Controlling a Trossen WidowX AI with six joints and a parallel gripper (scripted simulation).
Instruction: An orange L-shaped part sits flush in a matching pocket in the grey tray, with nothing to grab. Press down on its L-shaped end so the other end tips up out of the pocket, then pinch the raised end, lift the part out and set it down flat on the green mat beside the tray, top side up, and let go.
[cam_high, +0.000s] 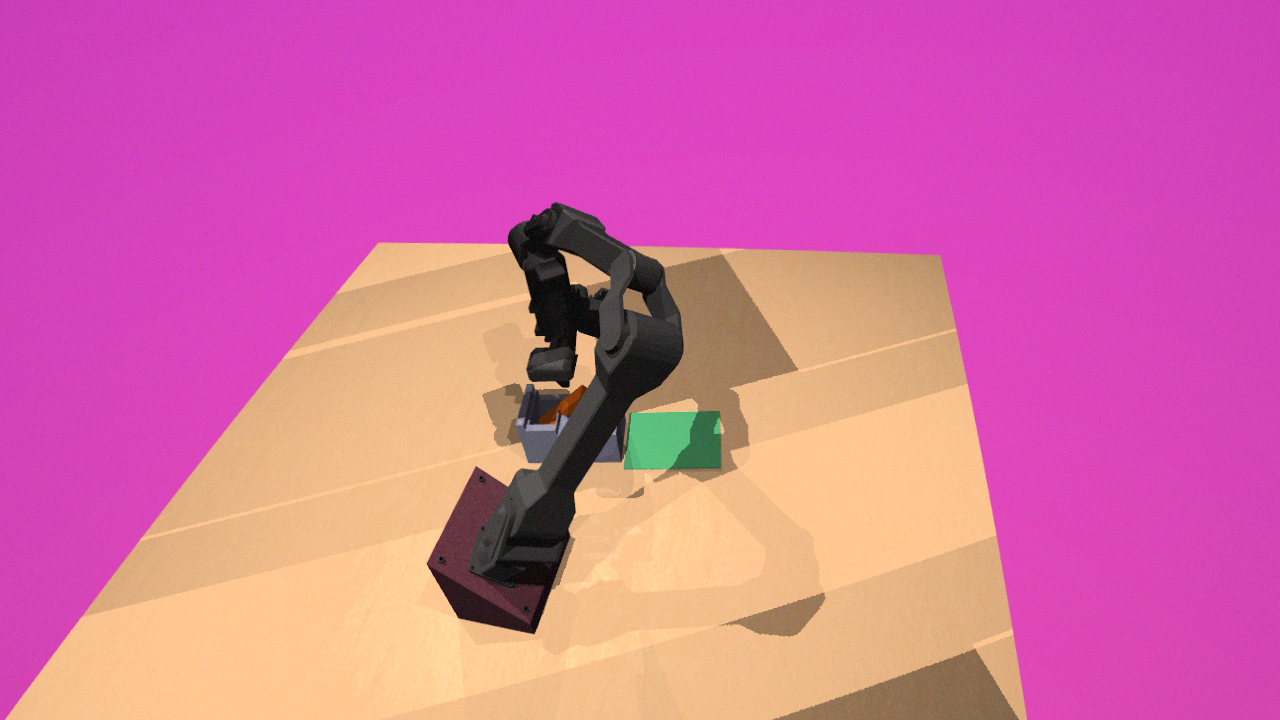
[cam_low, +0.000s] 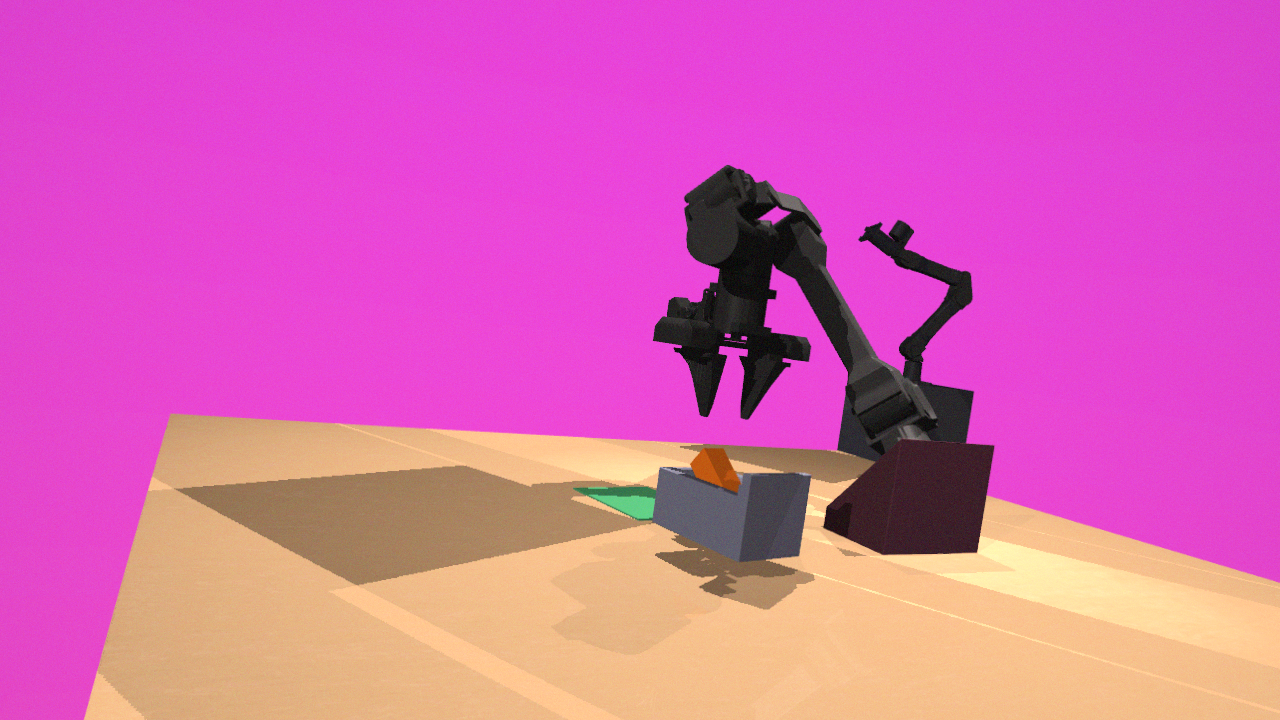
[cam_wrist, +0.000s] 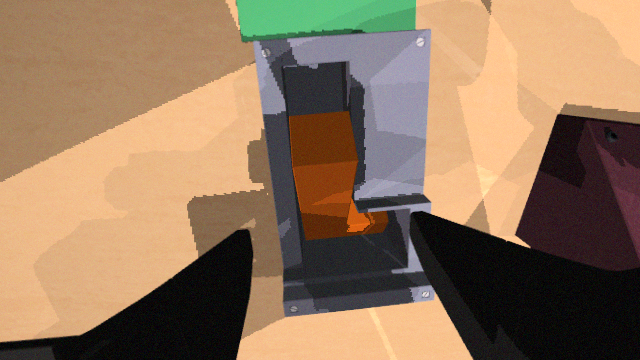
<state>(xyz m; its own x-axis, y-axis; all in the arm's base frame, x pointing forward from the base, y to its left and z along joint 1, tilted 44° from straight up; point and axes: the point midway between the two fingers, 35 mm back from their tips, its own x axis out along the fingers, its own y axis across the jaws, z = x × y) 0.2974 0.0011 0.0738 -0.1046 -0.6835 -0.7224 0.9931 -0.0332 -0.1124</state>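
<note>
Right now my gripper tip is 9 cm above the orange L-shaped part, 3 cm to the right of it and 2 cm past it. Round my gripper tip: green mat 15 cm to the right, 15 cm below, 1 cm behind.
</note>
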